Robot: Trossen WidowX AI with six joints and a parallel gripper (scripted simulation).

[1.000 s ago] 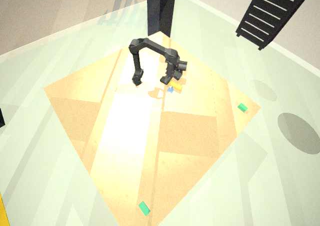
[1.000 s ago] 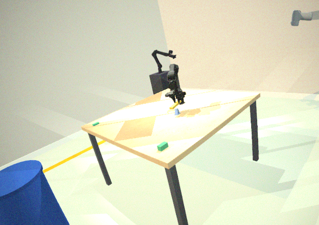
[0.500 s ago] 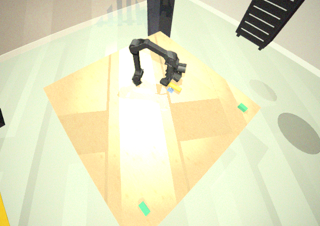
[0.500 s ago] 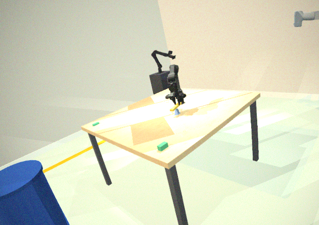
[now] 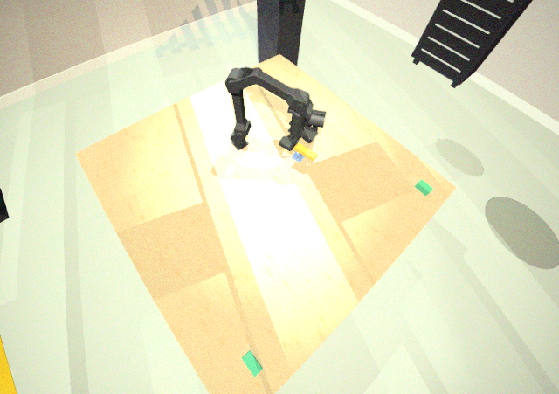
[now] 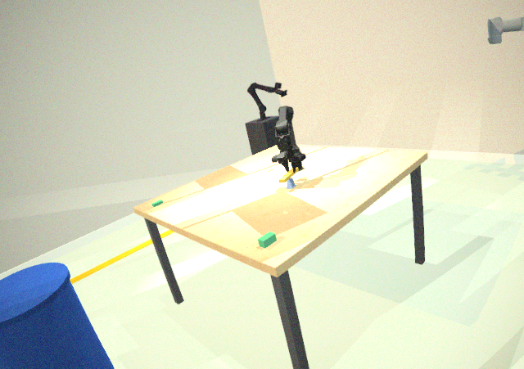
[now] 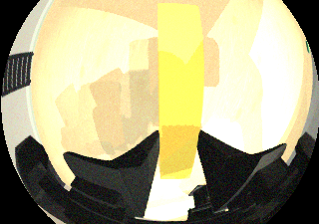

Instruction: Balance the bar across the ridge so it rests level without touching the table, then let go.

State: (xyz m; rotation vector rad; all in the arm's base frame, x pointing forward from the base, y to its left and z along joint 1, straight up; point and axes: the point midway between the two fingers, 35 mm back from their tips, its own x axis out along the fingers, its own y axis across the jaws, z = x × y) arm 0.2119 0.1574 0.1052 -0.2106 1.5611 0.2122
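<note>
The yellow bar is 3 cm ahead of my gripper tip and 1 cm to the left of it.
</note>
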